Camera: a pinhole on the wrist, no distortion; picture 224 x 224 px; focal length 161.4 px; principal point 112.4 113.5 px. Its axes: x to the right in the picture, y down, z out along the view. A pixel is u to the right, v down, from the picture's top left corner.
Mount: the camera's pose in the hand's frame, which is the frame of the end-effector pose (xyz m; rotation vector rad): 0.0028 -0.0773 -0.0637 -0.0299 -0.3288 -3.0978
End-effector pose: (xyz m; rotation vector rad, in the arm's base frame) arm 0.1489 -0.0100 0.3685 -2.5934 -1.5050 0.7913
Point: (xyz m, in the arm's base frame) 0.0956 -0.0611 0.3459
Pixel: 184.8 59.2
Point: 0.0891 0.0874 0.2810
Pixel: 16.4 147.6
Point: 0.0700 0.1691 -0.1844
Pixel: 16.3 128.0
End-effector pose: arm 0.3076 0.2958 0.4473 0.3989 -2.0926 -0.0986
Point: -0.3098 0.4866 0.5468
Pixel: 28.3 31.8
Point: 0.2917 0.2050 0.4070
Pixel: 115.1 170.4
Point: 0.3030 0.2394 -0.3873
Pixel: outside the picture
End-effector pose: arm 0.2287 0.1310 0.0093 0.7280 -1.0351 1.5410
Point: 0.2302 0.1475 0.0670
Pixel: 10.6 31.7
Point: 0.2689 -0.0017 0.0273
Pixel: 160.9 114.0
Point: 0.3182 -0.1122 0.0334
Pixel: 179.3 151.3
